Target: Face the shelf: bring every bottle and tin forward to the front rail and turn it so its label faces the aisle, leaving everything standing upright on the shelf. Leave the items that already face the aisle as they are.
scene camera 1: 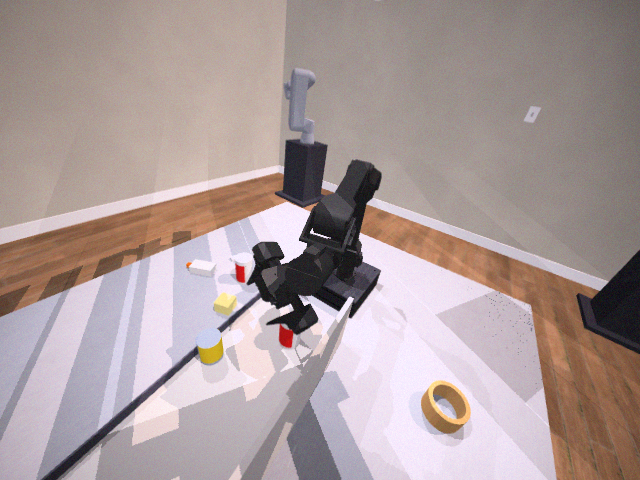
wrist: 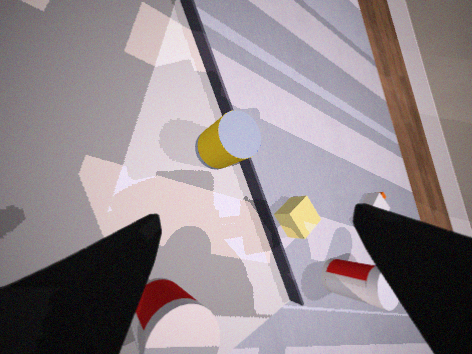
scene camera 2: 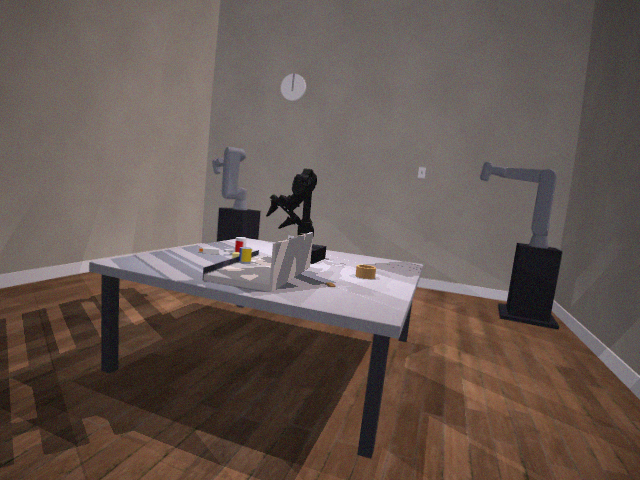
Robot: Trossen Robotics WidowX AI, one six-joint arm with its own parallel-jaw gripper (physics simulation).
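Scene camera 1 gives me my gripper (scene camera 1: 257, 303), which is open and holds nothing, together with a white back panel (scene camera 1: 265, 448) and a dark front rail (scene camera 1: 116, 420). In the wrist view I see a shelf board (wrist: 108, 108). The rail (wrist: 247, 165) appears there as well, and so does my gripper (wrist: 256, 217).
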